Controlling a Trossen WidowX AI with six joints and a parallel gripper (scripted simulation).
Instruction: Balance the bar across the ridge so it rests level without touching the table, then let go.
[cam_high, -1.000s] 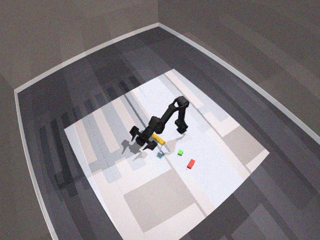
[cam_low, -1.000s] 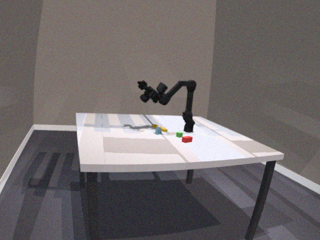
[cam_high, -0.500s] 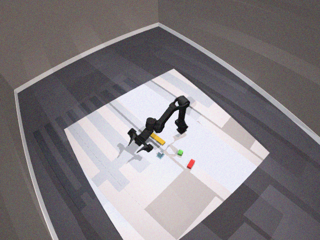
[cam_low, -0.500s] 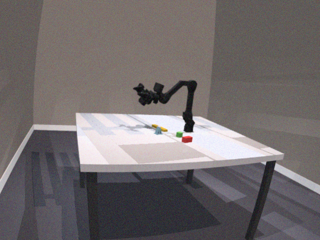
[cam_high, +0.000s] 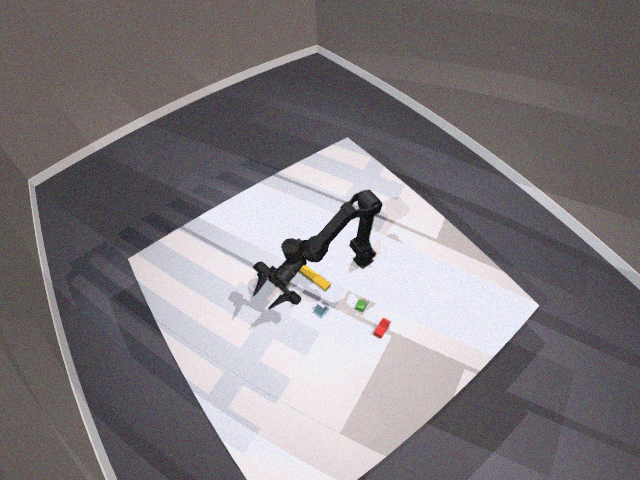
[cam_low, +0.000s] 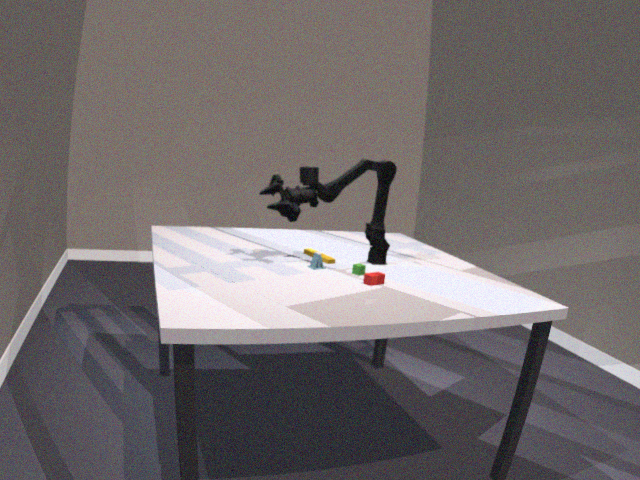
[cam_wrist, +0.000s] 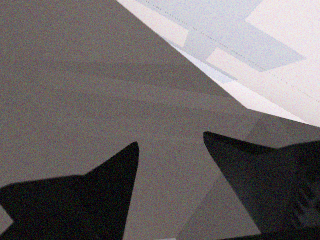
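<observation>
Right now my gripper tip is 260 mm past the yellow bar, 220 mm above it and 90 mm to the left of it. From my gripper tip the other things lie so: red block (330 mm behind, 260 mm to the left, 210 mm below); then green cube (320 mm behind, 210 mm below, 140 mm to the left).
</observation>
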